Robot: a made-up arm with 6 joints. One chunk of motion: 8 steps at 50 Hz.
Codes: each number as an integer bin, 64 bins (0 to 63) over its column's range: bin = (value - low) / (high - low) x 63, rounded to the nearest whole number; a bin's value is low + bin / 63 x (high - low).
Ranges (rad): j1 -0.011..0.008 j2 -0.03..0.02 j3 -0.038..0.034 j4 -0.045..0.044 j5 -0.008..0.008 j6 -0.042..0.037
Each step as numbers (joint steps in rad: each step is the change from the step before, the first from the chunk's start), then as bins.
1 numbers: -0.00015 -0.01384 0.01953 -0.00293 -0.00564 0.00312
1 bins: 36 20 50 30 9 36
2 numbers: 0.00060 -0.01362 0.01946 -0.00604 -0.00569 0.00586
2 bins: 38 21 50 28 9 38
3 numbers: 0.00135 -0.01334 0.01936 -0.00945 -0.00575 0.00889
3 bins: 41 21 50 25 9 41
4 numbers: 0.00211 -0.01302 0.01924 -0.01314 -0.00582 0.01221
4 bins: 43 21 50 23 9 43
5 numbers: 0.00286 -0.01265 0.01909 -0.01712 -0.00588 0.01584
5 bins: 46 22 50 20 8 46
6 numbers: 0.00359 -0.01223 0.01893 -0.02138 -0.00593 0.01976
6 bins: 48 22 50 17 8 49
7 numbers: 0.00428 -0.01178 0.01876 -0.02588 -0.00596 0.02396
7 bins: 51 23 50 14 8 53
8 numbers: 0.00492 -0.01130 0.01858 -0.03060 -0.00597 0.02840
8 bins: 53 24 50 10 8 56
